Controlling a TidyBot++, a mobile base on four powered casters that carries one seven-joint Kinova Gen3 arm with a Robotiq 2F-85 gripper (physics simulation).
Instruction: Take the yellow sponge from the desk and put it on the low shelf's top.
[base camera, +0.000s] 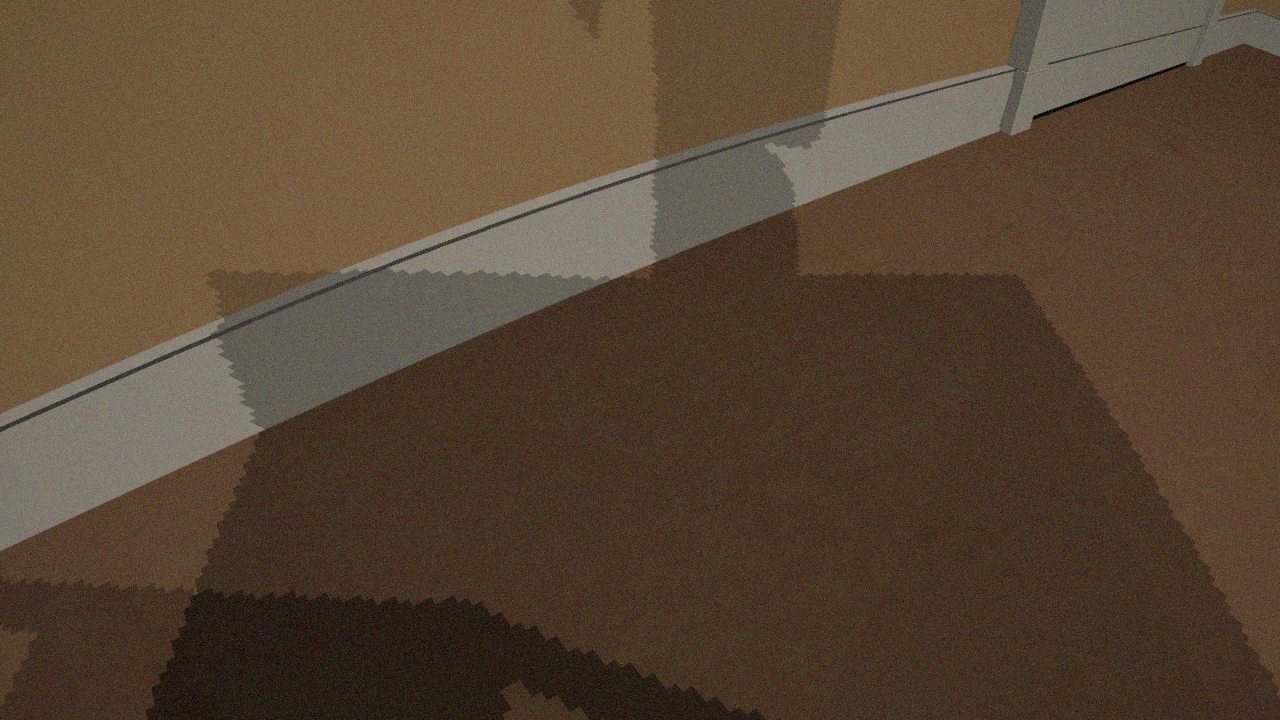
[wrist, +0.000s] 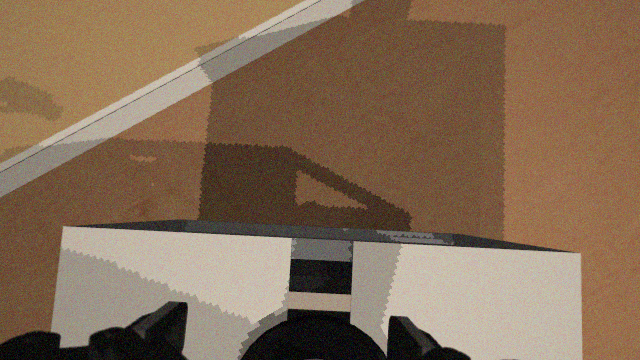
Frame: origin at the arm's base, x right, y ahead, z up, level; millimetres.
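Seen in the pictures: gripper, fingertip midpoint: (wrist: 288, 332).
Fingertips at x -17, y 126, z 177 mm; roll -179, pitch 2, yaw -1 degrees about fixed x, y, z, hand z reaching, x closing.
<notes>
A point is followed by its place in that frame.
My gripper (wrist: 288, 332) {z 177, x -17, y 126 mm} is open and empty at the bottom of the wrist view, its two black fingers wide apart. Behind the fingers is the white top of my own base (wrist: 475, 285) {z -14, x 148, y 115 mm}, with a round black part between them. The yellow sponge, the desk and the low shelf do not show in the base camera view or in the wrist view.
A tan wall (base camera: 358, 134) {z -220, x -144, y 515 mm} (wrist: 75, 45) {z -134, x -346, y 385 mm} with a white baseboard (base camera: 501, 241) {z -324, x -69, y 547 mm} (wrist: 130, 105) {z -319, x -365, y 357 mm} runs slantwise across the left. A white door frame (base camera: 1022, 98) {z -343, x 535, y 914 mm} stands at the upper right of the base camera view. Shadows fall on the brown floor (base camera: 1163, 268) {z -396, x 567, y 613 mm} (wrist: 565, 125) {z -396, x 505, y 385 mm}.
</notes>
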